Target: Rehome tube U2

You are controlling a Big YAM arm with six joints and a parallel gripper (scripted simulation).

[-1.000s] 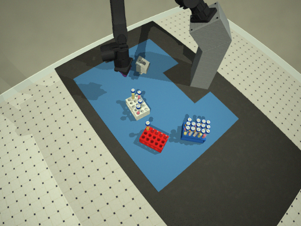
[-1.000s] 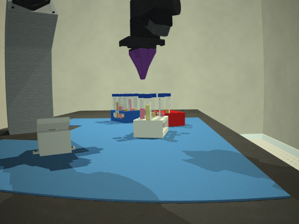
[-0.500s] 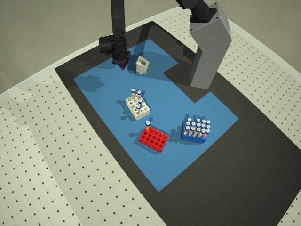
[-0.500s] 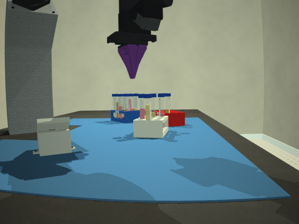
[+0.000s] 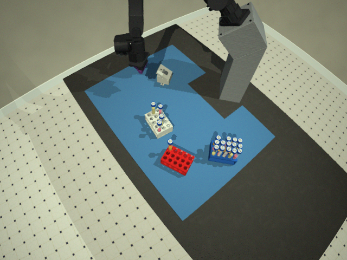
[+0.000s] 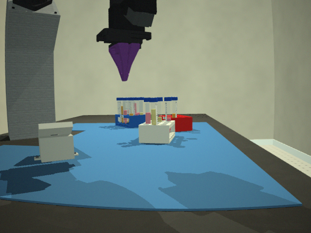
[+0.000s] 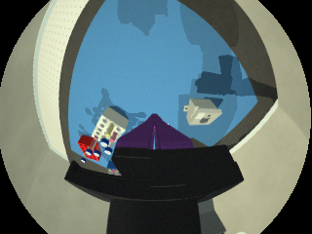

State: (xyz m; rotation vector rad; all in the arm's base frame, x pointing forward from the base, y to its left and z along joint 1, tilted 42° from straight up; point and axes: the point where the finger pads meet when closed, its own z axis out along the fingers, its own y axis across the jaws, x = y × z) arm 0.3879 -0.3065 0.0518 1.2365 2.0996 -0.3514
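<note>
Now: the grey done button box 17 cm behind my hand, 14 cm below it and 3 cm to the left of it. The rest, counted from my hand: white rack RB 20 cm to the left, 14 cm below, 10 cm ahead; red rack QR 39 cm to the left, 19 cm ahead, 14 cm below.
</note>
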